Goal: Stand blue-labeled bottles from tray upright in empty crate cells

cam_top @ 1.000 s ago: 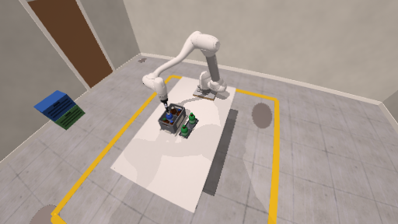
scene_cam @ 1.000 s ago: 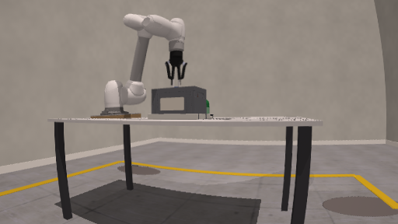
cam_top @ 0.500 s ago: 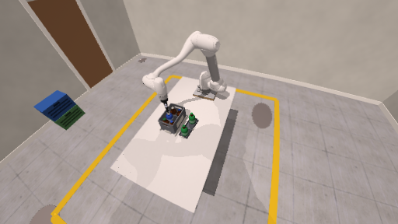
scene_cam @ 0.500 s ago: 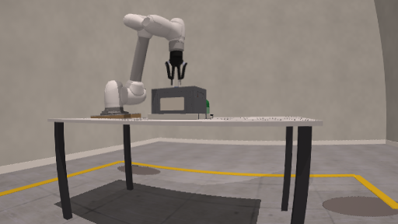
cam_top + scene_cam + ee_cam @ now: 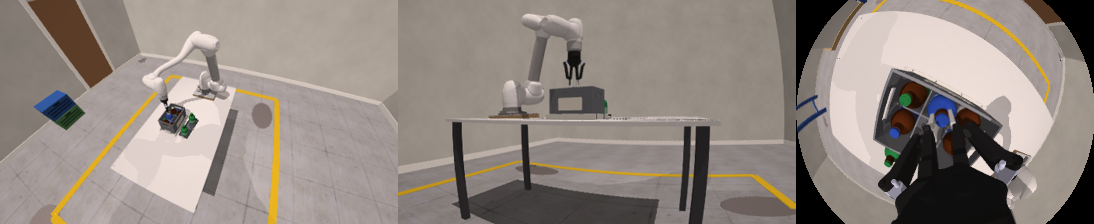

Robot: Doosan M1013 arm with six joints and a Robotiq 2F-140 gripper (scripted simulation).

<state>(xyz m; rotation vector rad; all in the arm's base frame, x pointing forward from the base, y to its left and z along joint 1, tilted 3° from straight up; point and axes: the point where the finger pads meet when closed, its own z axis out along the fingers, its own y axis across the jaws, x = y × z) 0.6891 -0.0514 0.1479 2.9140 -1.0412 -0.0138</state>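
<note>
The blue-labeled bottle lies 90 mm below my hand. From my hand the other things lie so: grey crate (110 mm below, 40 mm to the left, 10 mm behind); tray (230 mm to the left, 180 mm below, 50 mm behind); green bottle (240 mm to the left, 110 mm below, 40 mm ahead).
</note>
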